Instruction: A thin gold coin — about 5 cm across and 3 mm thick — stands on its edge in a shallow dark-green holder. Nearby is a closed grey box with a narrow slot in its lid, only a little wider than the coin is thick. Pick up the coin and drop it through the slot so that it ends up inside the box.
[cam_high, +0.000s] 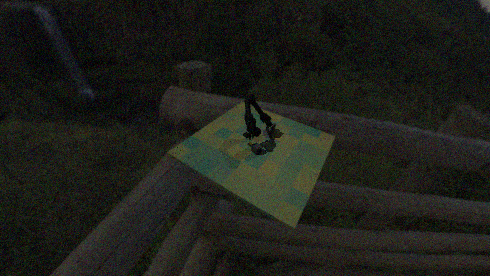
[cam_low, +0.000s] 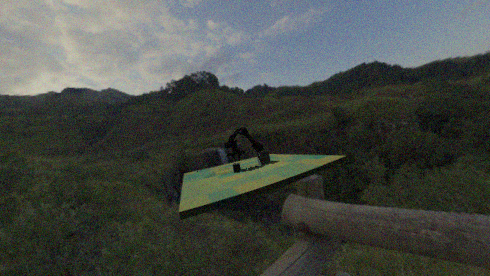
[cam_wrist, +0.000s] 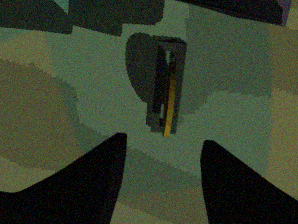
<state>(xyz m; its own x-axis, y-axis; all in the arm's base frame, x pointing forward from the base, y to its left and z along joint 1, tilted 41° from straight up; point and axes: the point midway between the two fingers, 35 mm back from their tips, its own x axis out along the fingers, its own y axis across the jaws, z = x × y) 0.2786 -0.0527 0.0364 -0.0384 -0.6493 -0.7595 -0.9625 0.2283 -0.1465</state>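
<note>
Right now the gold coin is 60 mm below my gripper tip.
</note>
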